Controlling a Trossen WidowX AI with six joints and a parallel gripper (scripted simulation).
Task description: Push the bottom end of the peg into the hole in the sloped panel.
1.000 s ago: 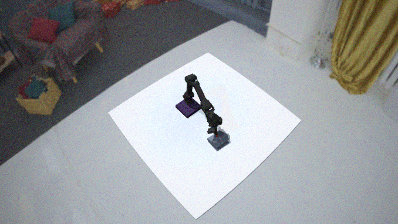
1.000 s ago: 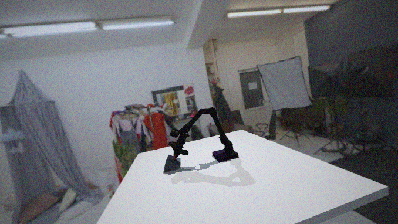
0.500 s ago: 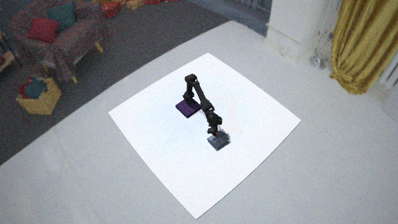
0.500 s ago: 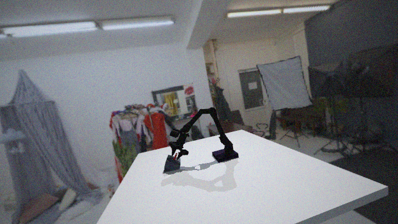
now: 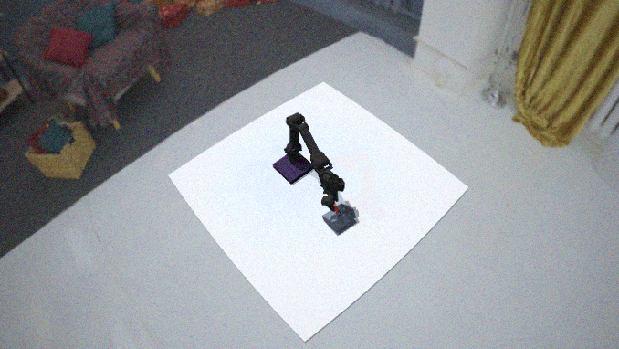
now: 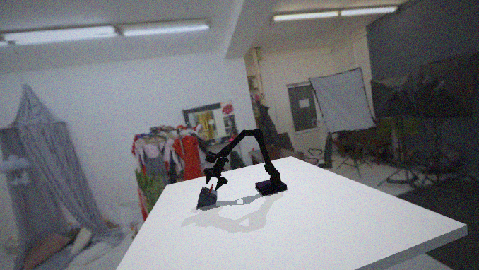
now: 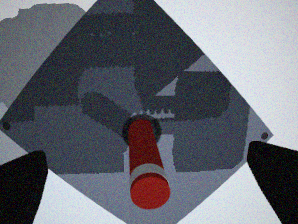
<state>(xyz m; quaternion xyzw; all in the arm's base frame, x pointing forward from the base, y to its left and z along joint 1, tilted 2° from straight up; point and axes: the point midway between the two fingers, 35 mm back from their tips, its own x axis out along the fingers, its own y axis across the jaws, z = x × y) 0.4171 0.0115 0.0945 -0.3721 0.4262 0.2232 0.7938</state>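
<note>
Now: gripper tip 10 mm above the red peg. Also, from my gripper tip: sloped panel: 60 mm below, 30 mm ahead.
</note>
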